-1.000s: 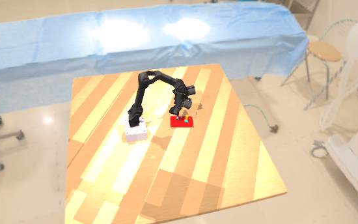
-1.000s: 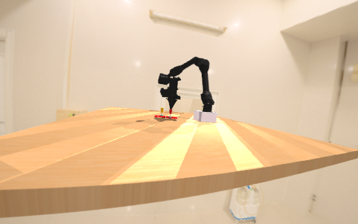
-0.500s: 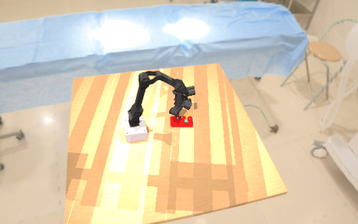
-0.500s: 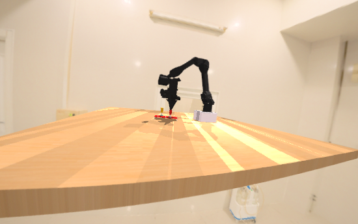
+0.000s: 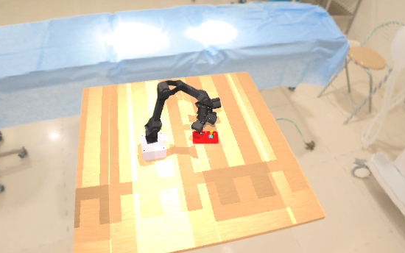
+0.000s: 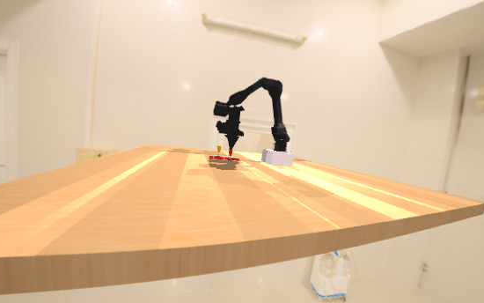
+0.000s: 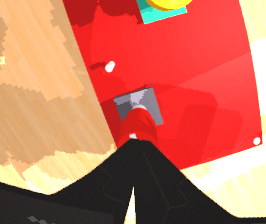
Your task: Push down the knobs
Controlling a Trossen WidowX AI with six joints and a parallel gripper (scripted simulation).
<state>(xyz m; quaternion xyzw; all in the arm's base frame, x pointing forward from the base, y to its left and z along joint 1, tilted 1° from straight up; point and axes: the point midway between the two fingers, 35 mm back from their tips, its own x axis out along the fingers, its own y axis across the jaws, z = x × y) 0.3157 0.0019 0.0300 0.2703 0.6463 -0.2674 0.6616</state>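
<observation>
The red knob is 1 cm below my gripper tip. The rest, counted from my gripper tip: yellow knob (5 cm to the right, 5 cm ahead).
</observation>
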